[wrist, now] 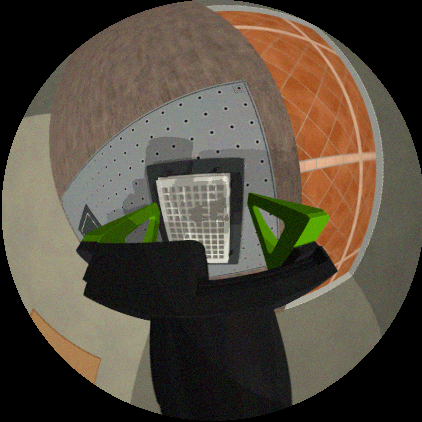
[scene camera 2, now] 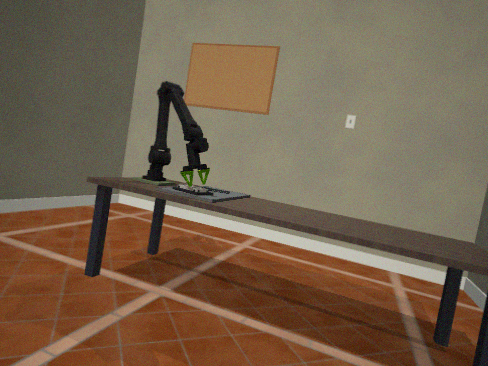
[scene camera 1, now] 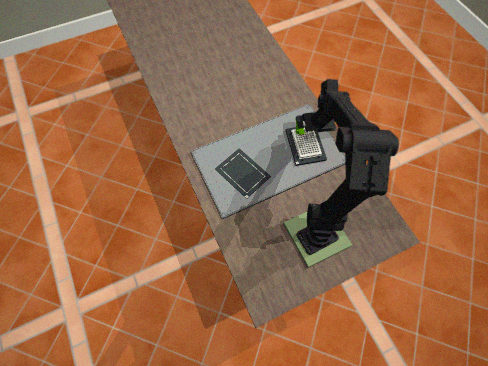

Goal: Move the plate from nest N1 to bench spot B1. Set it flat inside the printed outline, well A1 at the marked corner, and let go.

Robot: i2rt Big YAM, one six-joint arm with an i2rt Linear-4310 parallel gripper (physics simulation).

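Places are measured from the arm's base along level axes (x right, y up, z back), in metres.
Pixels of known places: gripper, fingertip midpoint: [wrist: 202, 202] [scene camera 2: 197, 185] [scene camera 1: 308, 130]; arm's base, origin of the base link: [scene camera 2: 154, 179] [scene camera 1: 317, 236].
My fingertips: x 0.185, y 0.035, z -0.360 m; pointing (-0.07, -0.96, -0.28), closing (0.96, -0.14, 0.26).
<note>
Ahead of a thing's pixels: the offset from my fingertips to its middle. "spot": to the spot under its first point. Level surfaces: height alone.
The white well plate {dx -0.024, dy -0.020, dz +0.032 m} [scene camera 1: 306, 145] [wrist: 197, 215] lies flat in the dark nest N1 [scene camera 1: 320, 158] [wrist: 238, 190]. My gripper [scene camera 1: 300, 129] [scene camera 2: 195, 184] [wrist: 202, 202] is open and empty. Its green fingers point down just above the plate's far end in scene camera 1. In the wrist view one finger is on each side of the plate, with the black gripper body hiding the plate's near left corner. The bench spot B1 {spot: dx -0.292, dy -0.037, dz +0.027 m} [scene camera 1: 243, 172], a dark rectangle with a thin white outline, is left of the nest in scene camera 1; a small white mark is at its lower corner.
Nest and spot lie on a grey perforated board {dx -0.172, dy -0.045, dz +0.011 m} [scene camera 1: 206, 159] [scene camera 2: 231, 197] [wrist: 170, 120] on the long wooden table {dy -0.052 m} [scene camera 1: 200, 60] [scene camera 2: 320, 225]. The arm stands on a green base plate [scene camera 1: 310, 259] near one table end. The board's edge is close beside the nest in the wrist view.
</note>
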